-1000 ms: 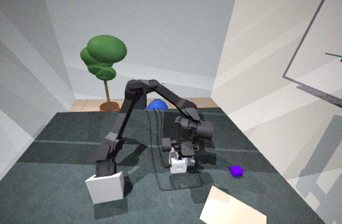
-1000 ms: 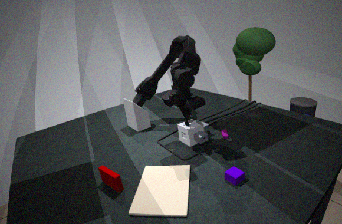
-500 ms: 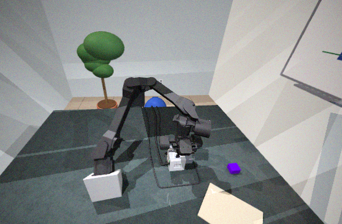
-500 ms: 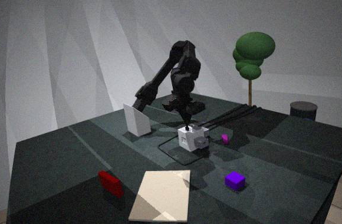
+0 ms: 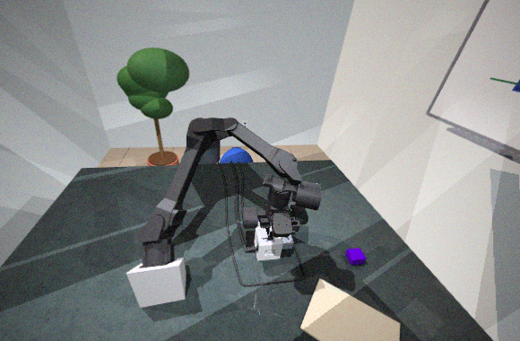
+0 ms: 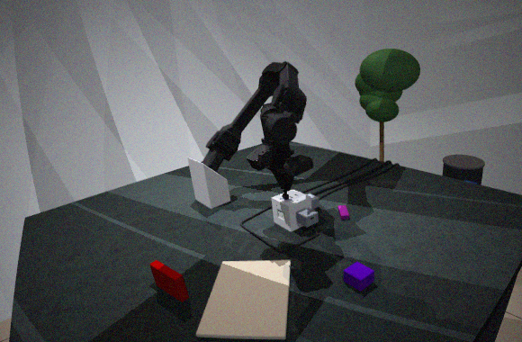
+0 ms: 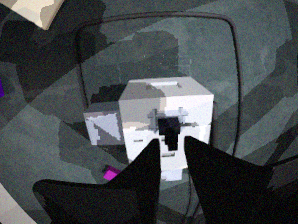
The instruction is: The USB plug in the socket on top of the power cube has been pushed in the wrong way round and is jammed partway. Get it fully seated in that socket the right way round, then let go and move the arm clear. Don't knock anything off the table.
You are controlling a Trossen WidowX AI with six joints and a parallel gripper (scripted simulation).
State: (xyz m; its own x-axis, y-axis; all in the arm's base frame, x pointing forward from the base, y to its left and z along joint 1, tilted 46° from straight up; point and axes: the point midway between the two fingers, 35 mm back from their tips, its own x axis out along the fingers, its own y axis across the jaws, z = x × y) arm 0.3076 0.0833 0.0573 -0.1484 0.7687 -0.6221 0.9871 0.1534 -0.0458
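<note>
Right now my gripper tip is 1 cm above the dark USB plug. From my gripper tip the other things lie so: cream sheet (23 cm to the right, 20 cm ahead, 10 cm below); purple cube (30 cm ahead, 9 cm below, 3 cm to the right); magenta block (15 cm to the left, 10 cm below, 6 cm ahead).
</note>
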